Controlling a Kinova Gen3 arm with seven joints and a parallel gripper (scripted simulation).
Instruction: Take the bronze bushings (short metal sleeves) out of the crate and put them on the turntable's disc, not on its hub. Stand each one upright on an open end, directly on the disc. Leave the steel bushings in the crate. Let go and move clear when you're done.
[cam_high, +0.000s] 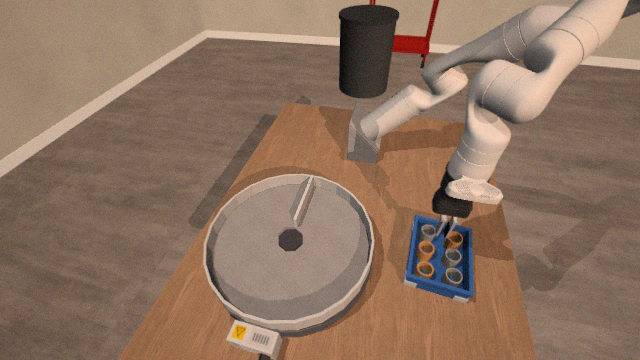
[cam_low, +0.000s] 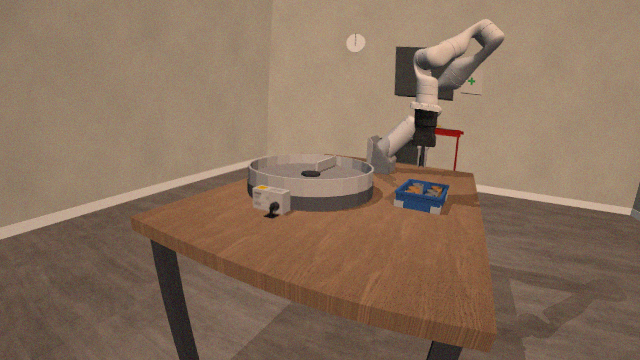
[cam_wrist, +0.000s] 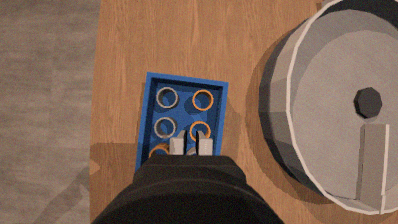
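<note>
Right now my hand is 2 cm to the right of the blue crate and 11 cm above it. From my hand the other things lie so: grey turntable disc (8 cm ahead, 36 cm to the right, 8 cm below).
</note>
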